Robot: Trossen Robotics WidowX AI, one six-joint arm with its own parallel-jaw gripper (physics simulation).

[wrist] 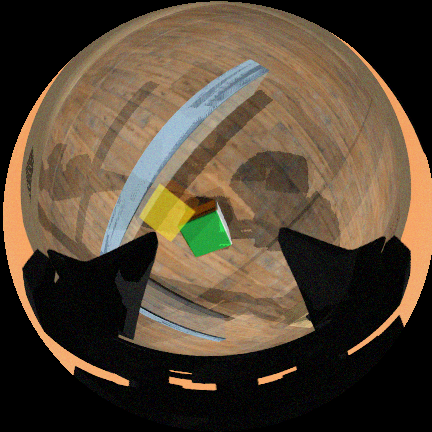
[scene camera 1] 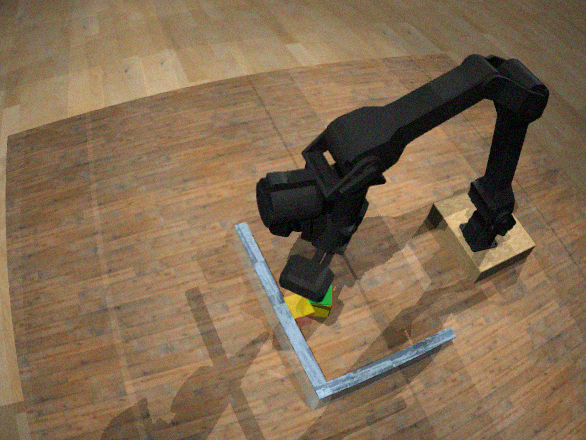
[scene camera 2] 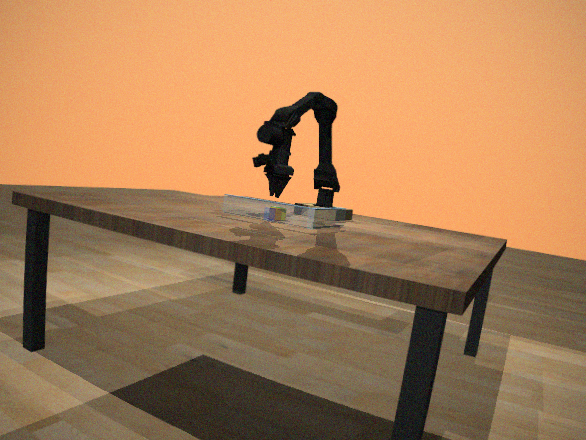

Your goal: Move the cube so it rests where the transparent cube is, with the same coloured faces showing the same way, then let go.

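Seen in the pictures: gripper, fingertip midpoint: (wrist: 218, 236) (scene camera 2: 274, 197); arm's base, link origin: (scene camera 1: 478, 236) (scene camera 2: 324, 206).
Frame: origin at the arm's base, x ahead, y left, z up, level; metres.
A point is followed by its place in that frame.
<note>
The cube (scene camera 1: 325, 300) @(x 0.330, y 0.062, z -0.001 m) (wrist: 207, 235) @(x 0.333, y 0.046, z -0.002 m) (scene camera 2: 281, 213) rests on the table with its green face up. Its yellow side shows in scene view 1; orange and white sides show in the wrist view. The transparent cube (scene camera 1: 298, 306) @(x 0.373, y 0.064, z -0.001 m) (wrist: 165, 211) @(x 0.375, y 0.059, z -0.002 m) has a yellow top and a reddish side in scene view 1. It stands between the cube and the long blue wall, turned differently, and overlaps the cube's corner in the wrist view. My gripper (wrist: 218, 236) @(x 0.339, y 0.030, z 0.028 m) (scene camera 2: 274, 193) @(x 0.339, y 0.030, z 0.028 m) is open and empty above the cube, its fingers apart on either side in the wrist view. One finger partly covers both cubes in scene view 1.
A long pale blue wall (scene camera 1: 296, 337) @(x 0.394, y 0.124, z 0.018 m) (wrist: 155, 150) @(x 0.413, y 0.025, z 0.018 m) runs close beside the transparent cube. A shorter blue wall (scene camera 1: 390, 362) @(x 0.273, y 0.197, z 0.018 m) meets it at a corner. The arm's base stands on a wooden block (scene camera 1: 512, 245) @(x -0.070, y 0.037, z 0.000 m). Dark shadows lie across the table (scene camera 1: 165, 165) @(x 0.542, y -0.312, z -0.041 m) (scene camera 2: 400, 245) @(x 0.332, y 0.474, z -0.041 m).
</note>
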